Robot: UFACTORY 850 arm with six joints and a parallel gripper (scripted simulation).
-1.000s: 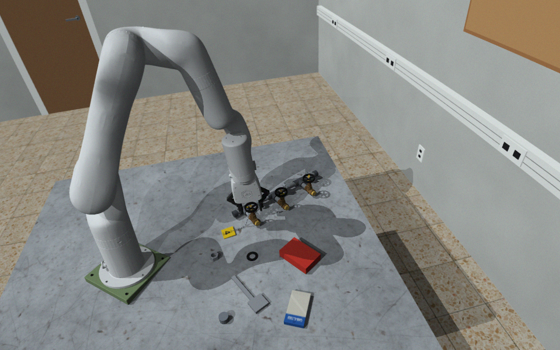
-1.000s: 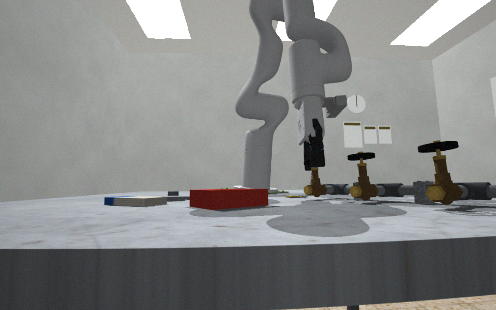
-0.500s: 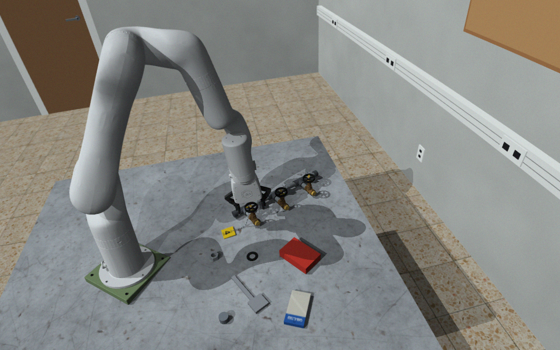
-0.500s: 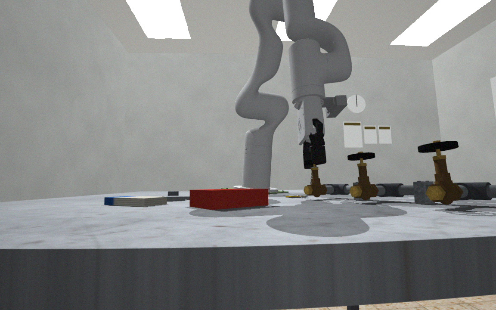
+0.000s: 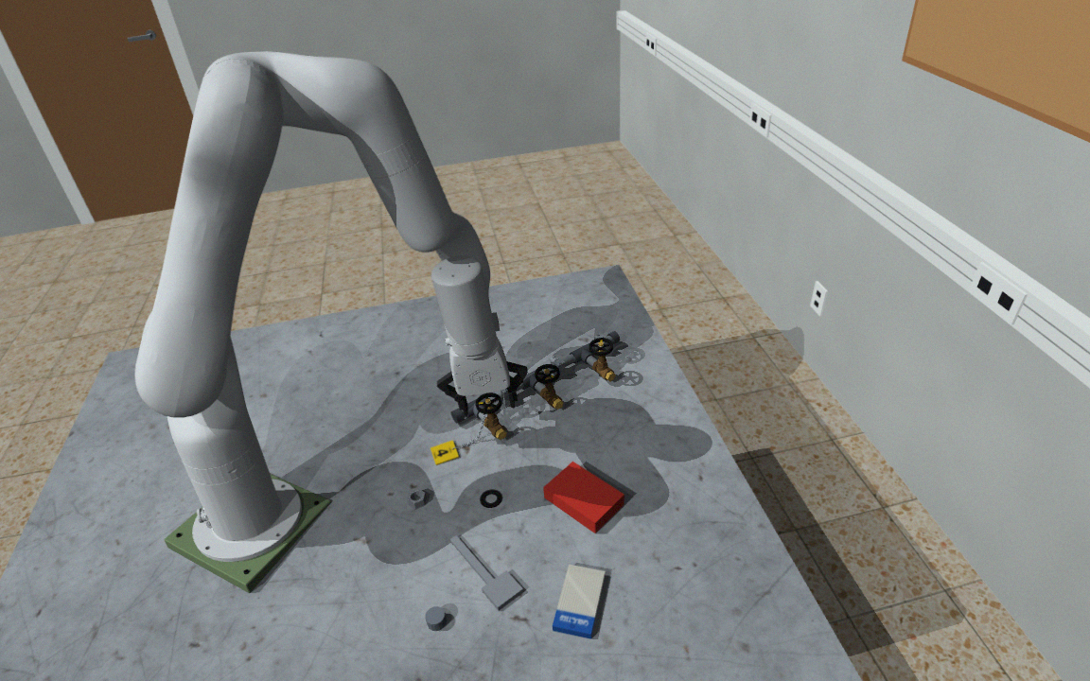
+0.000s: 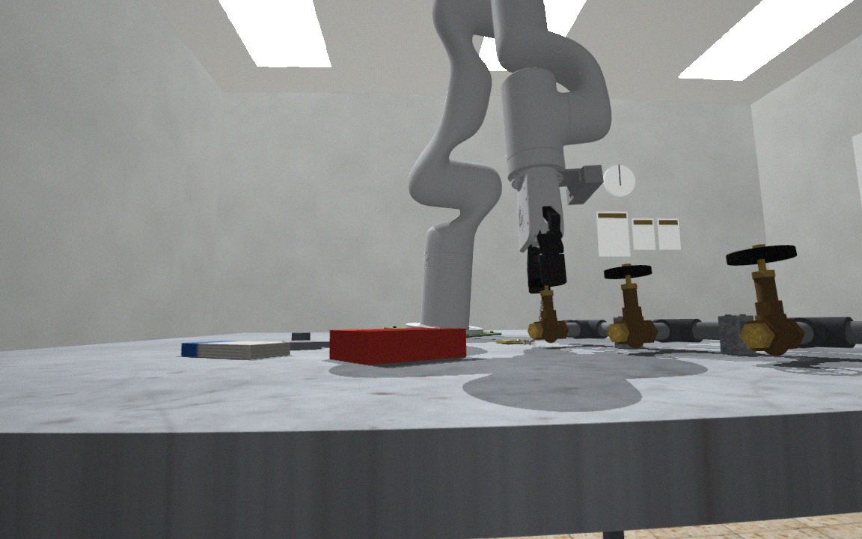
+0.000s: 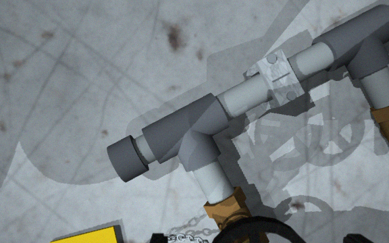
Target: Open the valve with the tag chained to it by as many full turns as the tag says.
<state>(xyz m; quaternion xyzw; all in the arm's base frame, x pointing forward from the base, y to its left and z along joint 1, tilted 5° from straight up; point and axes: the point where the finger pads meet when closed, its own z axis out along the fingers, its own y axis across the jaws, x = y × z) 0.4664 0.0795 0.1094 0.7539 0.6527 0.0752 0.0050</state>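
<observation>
Now: the yellow tag 90 mm below my hand, 90 mm behind it and 20 mm to the right of it. The rest, counted from my hand: black washer: 160 mm to the right, 90 mm below, 40 mm behind; then red block: 210 mm to the right, 130 mm ahead, 80 mm below; then grey nut: 170 mm behind, 120 mm to the right, 80 mm below.
</observation>
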